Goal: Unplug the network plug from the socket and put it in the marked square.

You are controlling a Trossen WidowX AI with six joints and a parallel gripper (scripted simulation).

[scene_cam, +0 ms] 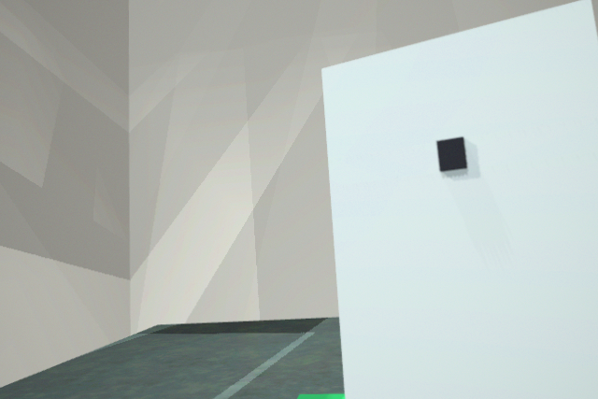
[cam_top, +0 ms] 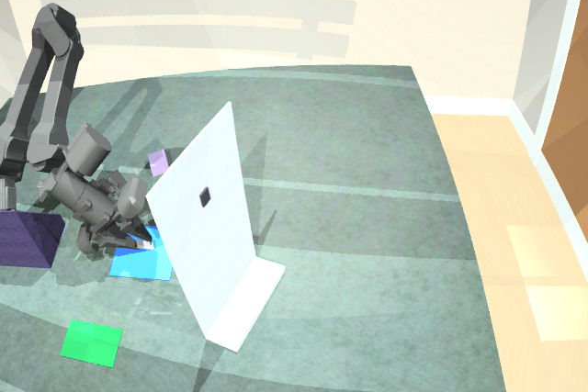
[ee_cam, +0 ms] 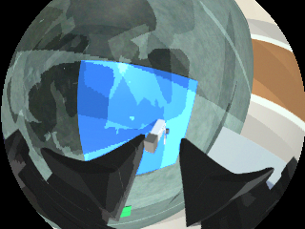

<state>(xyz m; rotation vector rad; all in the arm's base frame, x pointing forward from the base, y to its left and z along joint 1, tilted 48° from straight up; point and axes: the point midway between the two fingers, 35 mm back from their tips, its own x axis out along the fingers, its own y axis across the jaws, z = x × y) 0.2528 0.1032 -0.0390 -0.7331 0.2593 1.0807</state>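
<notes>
Right now my gripper tip is right at the network plug. The rest, counted from my gripper tip: lilac block (220 mm to the left, 40 mm behind, 10 mm below); then green square (210 mm to the right, 60 mm behind, 20 mm below); then cyan square (20 mm below, 10 mm behind).
</notes>
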